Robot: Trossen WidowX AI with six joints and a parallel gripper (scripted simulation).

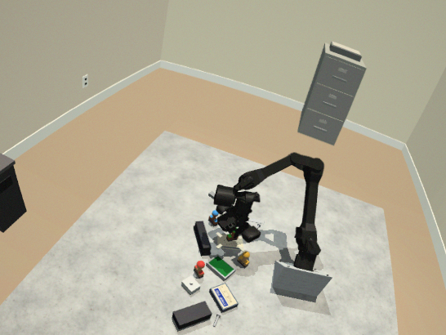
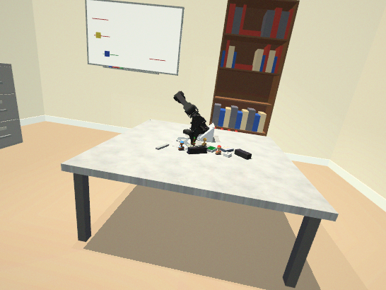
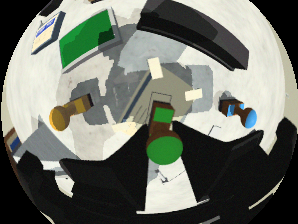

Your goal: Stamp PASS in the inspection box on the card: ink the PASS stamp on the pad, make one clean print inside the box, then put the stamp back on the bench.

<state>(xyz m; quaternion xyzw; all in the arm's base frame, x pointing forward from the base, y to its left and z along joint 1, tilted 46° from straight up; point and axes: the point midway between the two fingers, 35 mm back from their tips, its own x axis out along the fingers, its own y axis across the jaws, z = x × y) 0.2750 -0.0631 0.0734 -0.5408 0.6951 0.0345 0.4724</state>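
Right now my gripper tip is 8 cm short of the red-knob stamp, 18 cm to the right of it and 2 cm above it. The rest, counted from my gripper tip: long black block 11 cm ahead, 4 cm to the left, 2 cm below; green-knob stamp right at my gripper tip; yellow-knob stamp 6 cm behind, 8 cm to the left, 2 cm below.
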